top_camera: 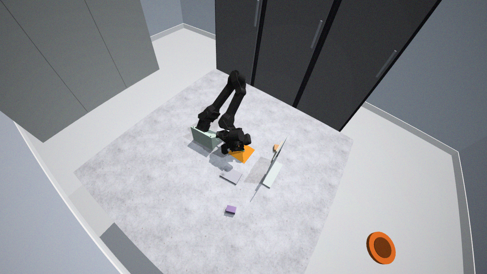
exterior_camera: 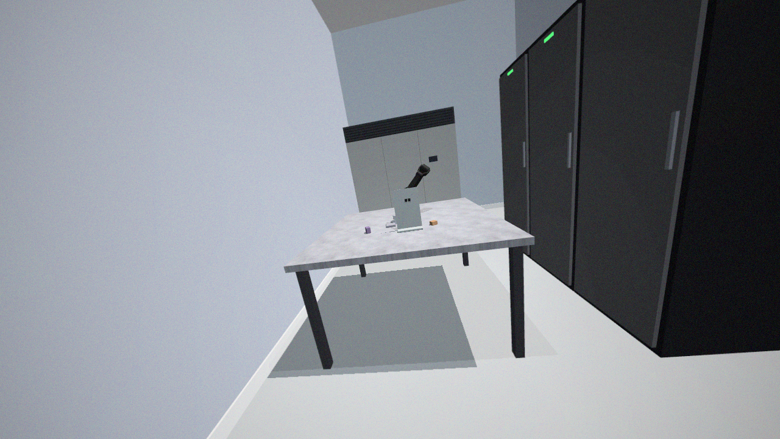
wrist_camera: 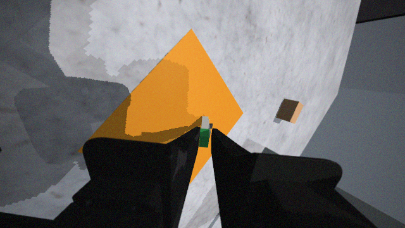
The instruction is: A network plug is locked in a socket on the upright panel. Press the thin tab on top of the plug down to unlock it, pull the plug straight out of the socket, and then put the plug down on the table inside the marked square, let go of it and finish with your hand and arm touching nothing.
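The network plug lies right at my gripper tip. Also, from my gripper tip: tan block: 18 cm ahead, 11 cm to the left, 1 cm below; then orange marked square: 1 cm behind, 2 cm below; then flat grey plate: 1 cm ahead, 18 cm to the right, 1 cm below.
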